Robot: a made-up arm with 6 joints.
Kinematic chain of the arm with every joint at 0, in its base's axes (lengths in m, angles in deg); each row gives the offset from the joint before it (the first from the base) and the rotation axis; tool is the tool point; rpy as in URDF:
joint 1: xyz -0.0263 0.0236 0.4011 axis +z
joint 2: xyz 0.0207 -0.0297 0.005 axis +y
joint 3: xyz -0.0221 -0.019 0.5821 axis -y
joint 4: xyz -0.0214 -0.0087 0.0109 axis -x
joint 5: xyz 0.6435 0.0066 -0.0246 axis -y
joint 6: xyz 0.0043 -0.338 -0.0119 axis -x
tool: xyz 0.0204 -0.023 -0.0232 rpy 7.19 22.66 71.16
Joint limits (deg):
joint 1: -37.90..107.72
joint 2: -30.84..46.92
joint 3: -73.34..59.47
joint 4: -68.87..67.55
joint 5: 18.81..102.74
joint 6: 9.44..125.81
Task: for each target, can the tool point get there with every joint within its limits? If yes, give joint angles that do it. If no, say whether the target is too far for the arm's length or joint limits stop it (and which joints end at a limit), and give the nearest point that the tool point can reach.
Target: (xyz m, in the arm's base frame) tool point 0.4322 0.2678 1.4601
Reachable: yes | joints 80.03 -11.29 27.92 16.84 37.70 56.26
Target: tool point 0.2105 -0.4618 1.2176
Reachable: yes | joints -19.61 -22.78 15.96 -24.61 41.79 30.65
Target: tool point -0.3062 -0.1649 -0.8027
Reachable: no: joint limits stop it (at a limit: joint 1, joint 2, joint 6) | nearest point 0.0243 -0.2355 0.1182 | short by 0.981 m
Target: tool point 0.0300 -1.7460 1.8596
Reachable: no: too far | nearest point 0.3191 -0.7675 1.3716 | short by 1.131 m
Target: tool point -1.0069 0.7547 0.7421
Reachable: no: joint limits stop it (at a limit: joint 1, joint 4, joint 5, joint 6) | nearest point -0.1924 1.0150 0.7421 | short by 0.855 m
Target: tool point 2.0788 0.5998 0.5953
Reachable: no: too far | nearest point 1.1167 0.3364 0.7237 | short by 1.006 m
